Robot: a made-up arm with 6 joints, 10 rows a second.
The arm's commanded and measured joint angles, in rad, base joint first. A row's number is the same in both.
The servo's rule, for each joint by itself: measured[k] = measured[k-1] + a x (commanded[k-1-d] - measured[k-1]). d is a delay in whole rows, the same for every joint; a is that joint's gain. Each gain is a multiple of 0.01, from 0.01 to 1. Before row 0 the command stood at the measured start. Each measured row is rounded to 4 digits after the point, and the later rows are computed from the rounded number. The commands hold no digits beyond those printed.
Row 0, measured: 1.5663, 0.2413, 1.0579, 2.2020, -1.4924, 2.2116
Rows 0 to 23, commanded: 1.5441, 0.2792, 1.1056, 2.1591, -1.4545, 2.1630; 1.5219, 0.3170, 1.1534, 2.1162, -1.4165, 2.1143; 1.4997, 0.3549, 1.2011, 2.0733, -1.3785, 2.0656; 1.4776, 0.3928, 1.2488, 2.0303, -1.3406, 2.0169; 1.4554, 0.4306, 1.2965, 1.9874, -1.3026, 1.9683; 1.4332, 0.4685, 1.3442, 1.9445, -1.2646, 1.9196; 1.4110, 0.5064, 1.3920, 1.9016, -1.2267, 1.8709; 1.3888, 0.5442, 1.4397, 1.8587, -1.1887, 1.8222; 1.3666, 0.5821, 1.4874, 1.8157, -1.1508, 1.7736; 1.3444, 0.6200, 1.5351, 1.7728, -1.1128, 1.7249; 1.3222, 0.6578, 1.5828, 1.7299, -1.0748, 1.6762; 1.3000, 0.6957, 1.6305, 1.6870, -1.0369, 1.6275; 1.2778, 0.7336, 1.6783, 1.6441, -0.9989, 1.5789; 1.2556, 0.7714, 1.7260, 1.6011, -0.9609, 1.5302; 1.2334, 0.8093, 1.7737, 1.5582, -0.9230, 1.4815; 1.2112, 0.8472, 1.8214, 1.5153, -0.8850, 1.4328; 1.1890, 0.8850, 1.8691, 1.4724, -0.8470, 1.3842; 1.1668, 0.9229, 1.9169, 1.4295, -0.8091, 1.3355; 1.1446, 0.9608, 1.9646, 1.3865, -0.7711, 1.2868; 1.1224, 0.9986, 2.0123, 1.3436, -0.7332, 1.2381; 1.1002, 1.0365, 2.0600, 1.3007, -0.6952, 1.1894; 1.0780, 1.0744, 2.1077, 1.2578, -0.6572, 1.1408; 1.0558, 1.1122, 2.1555, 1.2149, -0.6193, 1.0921; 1.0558, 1.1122, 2.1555, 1.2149, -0.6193, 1.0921
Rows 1 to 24, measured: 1.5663, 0.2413, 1.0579, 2.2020, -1.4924, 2.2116; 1.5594, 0.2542, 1.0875, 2.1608, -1.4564, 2.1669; 1.5478, 0.2756, 1.1284, 2.1180, -1.4185, 2.1185; 1.5329, 0.3026, 1.1735, 2.0751, -1.3805, 2.0698; 1.5158, 0.3333, 1.2202, 2.0321, -1.3426, 2.0211; 1.4971, 0.3664, 1.2675, 1.9892, -1.3046, 1.9725; 1.4773, 0.4011, 1.3151, 1.9463, -1.2666, 1.9238; 1.4567, 0.4369, 1.3628, 1.9034, -1.2287, 1.8751; 1.4357, 0.4734, 1.4105, 1.8605, -1.1907, 1.8264; 1.4143, 0.5104, 1.4582, 1.8175, -1.1528, 1.7778; 1.3926, 0.5477, 1.5059, 1.7746, -1.1148, 1.7291; 1.3708, 0.5851, 1.5536, 1.7317, -1.0768, 1.6804; 1.3489, 0.6227, 1.6013, 1.6888, -1.0389, 1.6317; 1.3269, 0.6604, 1.6490, 1.6459, -1.0009, 1.5831; 1.3048, 0.6981, 1.6967, 1.6029, -0.9629, 1.5344; 1.2827, 0.7359, 1.7444, 1.5600, -0.9250, 1.4857; 1.2605, 0.7737, 1.7921, 1.5171, -0.8870, 1.4370; 1.2383, 0.8115, 1.8398, 1.4742, -0.8490, 1.3884; 1.2161, 0.8494, 1.8876, 1.4313, -0.8111, 1.3397; 1.1939, 0.8873, 1.9353, 1.3883, -0.7731, 1.2910; 1.1717, 0.9251, 1.9830, 1.3454, -0.7352, 1.2423; 1.1495, 0.9630, 2.0307, 1.3025, -0.6972, 1.1936; 1.1273, 1.0009, 2.0784, 1.2596, -0.6592, 1.1450; 1.1051, 1.0387, 2.1262, 1.2167, -0.6213, 1.0963
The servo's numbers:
d 1
a 0.31 0.34 0.62 0.96 0.95 0.92

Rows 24 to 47, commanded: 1.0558, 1.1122, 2.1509, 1.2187, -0.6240, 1.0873; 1.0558, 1.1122, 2.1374, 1.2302, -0.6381, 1.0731; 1.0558, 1.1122, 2.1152, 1.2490, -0.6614, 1.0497; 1.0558, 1.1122, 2.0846, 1.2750, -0.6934, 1.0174; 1.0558, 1.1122, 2.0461, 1.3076, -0.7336, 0.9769; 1.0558, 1.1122, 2.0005, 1.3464, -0.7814, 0.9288; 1.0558, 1.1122, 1.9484, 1.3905, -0.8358, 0.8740; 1.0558, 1.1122, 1.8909, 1.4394, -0.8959, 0.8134; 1.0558, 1.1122, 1.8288, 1.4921, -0.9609, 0.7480; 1.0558, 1.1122, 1.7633, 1.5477, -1.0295, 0.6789; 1.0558, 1.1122, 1.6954, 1.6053, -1.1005, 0.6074; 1.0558, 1.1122, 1.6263, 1.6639, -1.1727, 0.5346; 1.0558, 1.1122, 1.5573, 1.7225, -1.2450, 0.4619; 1.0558, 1.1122, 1.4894, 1.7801, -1.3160, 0.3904; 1.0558, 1.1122, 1.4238, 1.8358, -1.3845, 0.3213; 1.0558, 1.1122, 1.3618, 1.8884, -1.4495, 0.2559; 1.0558, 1.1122, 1.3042, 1.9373, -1.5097, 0.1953; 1.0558, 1.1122, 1.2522, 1.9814, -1.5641, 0.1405; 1.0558, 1.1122, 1.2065, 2.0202, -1.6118, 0.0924; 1.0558, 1.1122, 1.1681, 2.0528, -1.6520, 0.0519; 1.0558, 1.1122, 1.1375, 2.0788, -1.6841, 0.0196; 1.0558, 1.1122, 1.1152, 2.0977, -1.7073, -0.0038; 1.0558, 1.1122, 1.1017, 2.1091, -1.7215, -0.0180; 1.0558, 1.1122, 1.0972, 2.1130, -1.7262, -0.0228
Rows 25 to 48, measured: 1.0898, 1.0637, 2.1444, 1.2150, -0.6194, 1.0924; 1.0793, 1.0802, 2.1484, 1.2186, -0.6238, 1.0877; 1.0720, 1.0911, 2.1416, 1.2297, -0.6374, 1.0743; 1.0670, 1.0983, 2.1252, 1.2482, -0.6602, 1.0517; 1.0635, 1.1030, 2.1000, 1.2739, -0.6917, 1.0201; 1.0611, 1.1061, 2.0666, 1.3063, -0.7315, 0.9804; 1.0595, 1.1082, 2.0256, 1.3448, -0.7789, 0.9329; 1.0584, 1.1096, 1.9777, 1.3887, -0.8330, 0.8787; 1.0576, 1.1105, 1.9239, 1.4374, -0.8928, 0.8186; 1.0570, 1.1111, 1.8649, 1.4899, -0.9575, 0.7536; 1.0566, 1.1115, 1.8019, 1.5454, -1.0259, 0.6849; 1.0564, 1.1117, 1.7359, 1.6029, -1.0968, 0.6136; 1.0562, 1.1119, 1.6679, 1.6615, -1.1689, 0.5409; 1.0561, 1.1120, 1.5993, 1.7201, -1.2412, 0.4682; 1.0560, 1.1121, 1.5312, 1.7777, -1.3123, 0.3966; 1.0559, 1.1121, 1.4646, 1.8335, -1.3809, 0.3273; 1.0559, 1.1121, 1.4009, 1.8862, -1.4461, 0.2616; 1.0559, 1.1121, 1.3409, 1.9353, -1.5065, 0.2006; 1.0559, 1.1121, 1.2859, 1.9796, -1.5612, 0.1453; 1.0559, 1.1121, 1.2367, 2.0186, -1.6093, 0.0966; 1.0559, 1.1121, 1.1942, 2.0514, -1.6499, 0.0555; 1.0559, 1.1121, 1.1590, 2.0777, -1.6824, 0.0225; 1.0559, 1.1121, 1.1318, 2.0969, -1.7061, -0.0017; 1.0559, 1.1121, 1.1131, 2.1086, -1.7207, -0.0167
